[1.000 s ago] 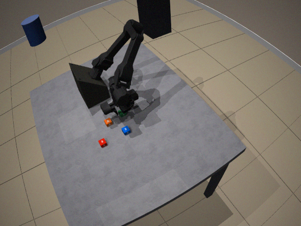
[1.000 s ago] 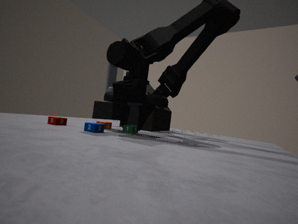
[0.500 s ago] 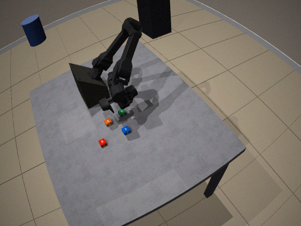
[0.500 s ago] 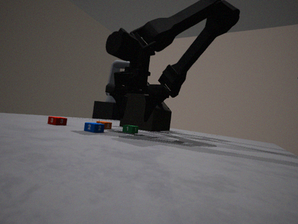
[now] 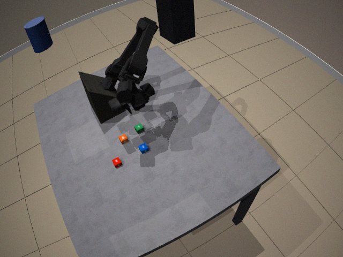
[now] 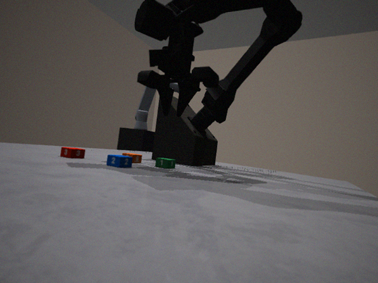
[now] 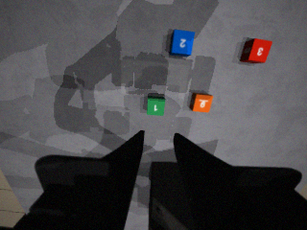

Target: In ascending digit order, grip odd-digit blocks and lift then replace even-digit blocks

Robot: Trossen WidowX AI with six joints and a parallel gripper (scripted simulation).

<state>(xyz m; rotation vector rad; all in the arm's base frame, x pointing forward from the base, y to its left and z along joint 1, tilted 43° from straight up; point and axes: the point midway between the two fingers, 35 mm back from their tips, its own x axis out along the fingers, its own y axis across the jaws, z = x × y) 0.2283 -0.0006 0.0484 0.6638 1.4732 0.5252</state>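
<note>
The blue block lies 110 mm below my gripper tip, 110 mm ahead of it and 40 mm to the right of it. Also, from my gripper tip: orange block: 110 mm below, 90 mm to the right, 10 mm ahead; green block: 110 mm below; red block: 170 mm to the right, 110 mm below, 100 mm ahead.
</note>
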